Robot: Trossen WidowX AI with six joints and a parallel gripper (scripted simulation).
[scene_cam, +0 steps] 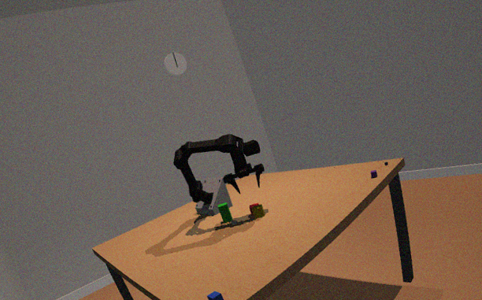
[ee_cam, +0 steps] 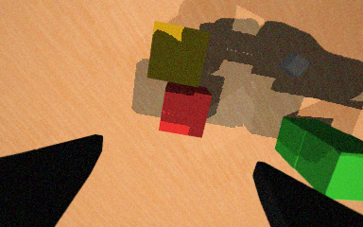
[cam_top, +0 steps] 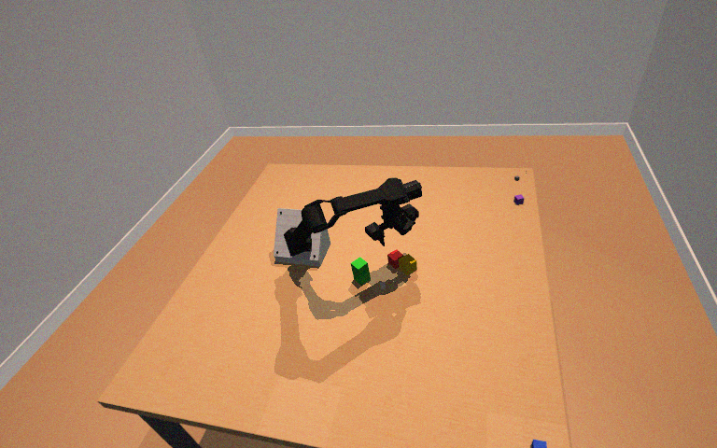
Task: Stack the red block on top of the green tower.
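Right now the red block is 90 mm below my gripper tip. Also, from my gripper tip: tiny white cube 120 mm to the right, 110 mm below, 30 mm behind; then purple cube 460 mm ahead, 360 mm to the left, 100 mm below; then yellow block 90 mm below, 40 mm ahead, 30 mm to the right.
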